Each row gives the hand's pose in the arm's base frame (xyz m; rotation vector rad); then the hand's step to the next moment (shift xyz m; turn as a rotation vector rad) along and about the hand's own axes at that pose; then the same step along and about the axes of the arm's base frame.
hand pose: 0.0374 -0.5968 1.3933 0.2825 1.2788 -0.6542
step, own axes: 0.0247 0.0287 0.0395 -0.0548 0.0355 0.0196
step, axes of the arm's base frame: 0.0518 -0.0060 -0.0166 0.0290 0.0335 0.0518
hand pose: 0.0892 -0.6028 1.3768 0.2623 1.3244 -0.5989
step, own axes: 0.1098 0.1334 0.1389 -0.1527 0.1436 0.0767
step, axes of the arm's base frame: 0.2015 0.0109 -0.0919 0.1235 0.1189 0.1430
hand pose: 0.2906 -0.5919 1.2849 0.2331 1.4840 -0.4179
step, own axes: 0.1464 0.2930 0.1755 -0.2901 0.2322 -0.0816
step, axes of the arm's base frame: 0.2847 0.1766 -0.1607 0.0107 0.2803 0.2570
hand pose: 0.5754 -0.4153 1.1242 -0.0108 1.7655 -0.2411
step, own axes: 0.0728 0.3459 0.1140 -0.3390 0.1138 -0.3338
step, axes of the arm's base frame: 0.1386 0.3103 -0.1500 -0.2385 0.2107 0.3715
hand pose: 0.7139 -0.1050 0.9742 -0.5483 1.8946 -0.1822
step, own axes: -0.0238 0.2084 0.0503 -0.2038 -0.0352 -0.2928
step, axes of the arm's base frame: -0.0067 0.2010 -0.0780 -0.1978 0.0233 0.2980
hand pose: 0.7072 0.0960 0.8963 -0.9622 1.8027 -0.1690
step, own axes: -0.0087 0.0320 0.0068 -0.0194 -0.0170 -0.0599
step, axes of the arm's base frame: -0.0101 0.0294 -0.0135 -0.0384 -0.0168 0.0500
